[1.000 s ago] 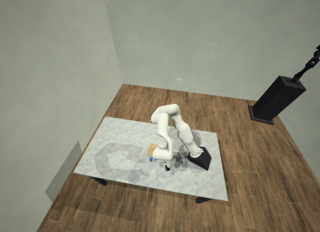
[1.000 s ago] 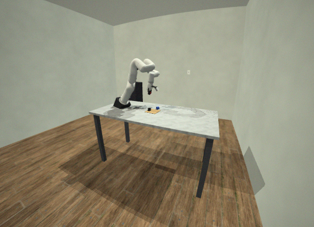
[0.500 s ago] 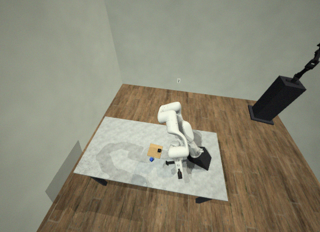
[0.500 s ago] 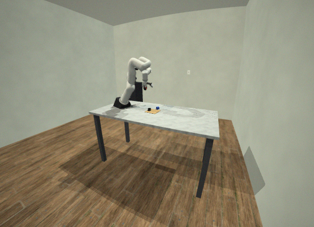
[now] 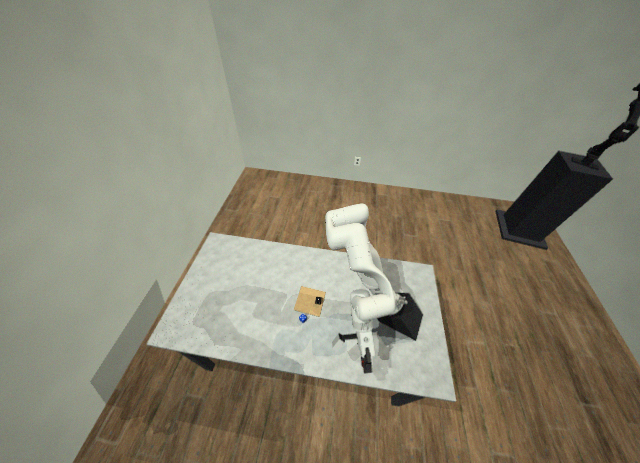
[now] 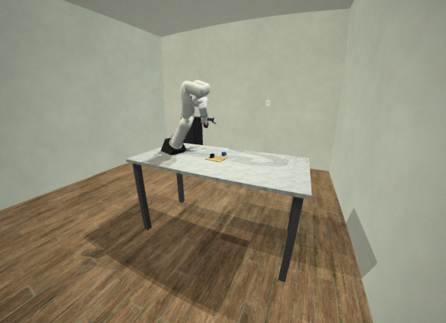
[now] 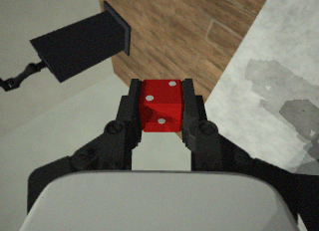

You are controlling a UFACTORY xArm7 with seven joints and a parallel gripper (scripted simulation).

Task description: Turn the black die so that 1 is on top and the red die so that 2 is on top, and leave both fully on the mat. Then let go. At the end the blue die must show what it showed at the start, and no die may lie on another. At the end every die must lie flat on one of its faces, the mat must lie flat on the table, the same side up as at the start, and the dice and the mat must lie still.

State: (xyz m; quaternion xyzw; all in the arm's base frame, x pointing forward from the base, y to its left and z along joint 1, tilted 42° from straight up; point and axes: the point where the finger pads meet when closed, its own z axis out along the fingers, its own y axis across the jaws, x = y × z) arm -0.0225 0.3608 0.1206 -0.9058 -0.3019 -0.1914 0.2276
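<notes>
The blue die is 320 mm ahead of my hand, 210 mm below it and 160 mm to the right of it. Round my hand: black die: 270 mm to the right, 270 mm ahead, 210 mm below; red die: right at my hand; tan mat: 320 mm ahead, 270 mm to the right, 230 mm below.
</notes>
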